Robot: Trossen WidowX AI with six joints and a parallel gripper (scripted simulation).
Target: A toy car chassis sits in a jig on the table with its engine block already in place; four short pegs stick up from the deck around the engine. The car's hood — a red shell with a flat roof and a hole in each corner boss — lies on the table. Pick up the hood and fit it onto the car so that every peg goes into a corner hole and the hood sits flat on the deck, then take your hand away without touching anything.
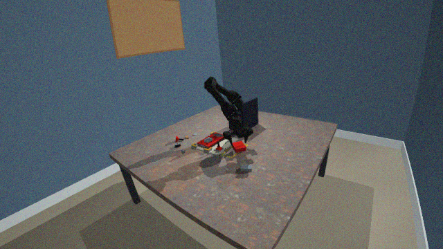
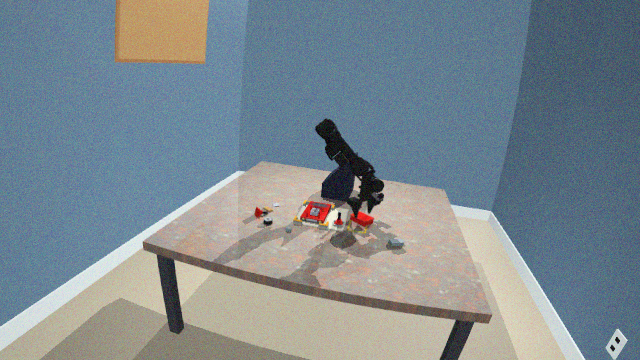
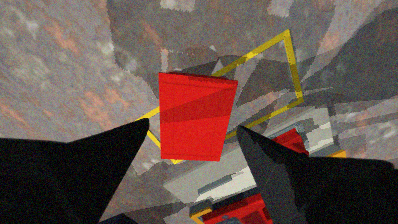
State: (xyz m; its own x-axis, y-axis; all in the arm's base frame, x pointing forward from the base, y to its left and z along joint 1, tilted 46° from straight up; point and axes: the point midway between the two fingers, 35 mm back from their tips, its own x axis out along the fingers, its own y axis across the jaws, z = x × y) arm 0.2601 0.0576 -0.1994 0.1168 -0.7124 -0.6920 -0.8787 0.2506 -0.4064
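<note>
My gripper tip is 10 mm above the red hood. From my gripper tip the other things lie so: grey engine block 200 mm to the right, 90 mm ahead; white jig 190 mm to the right, 60 mm ahead, 20 mm below.
</note>
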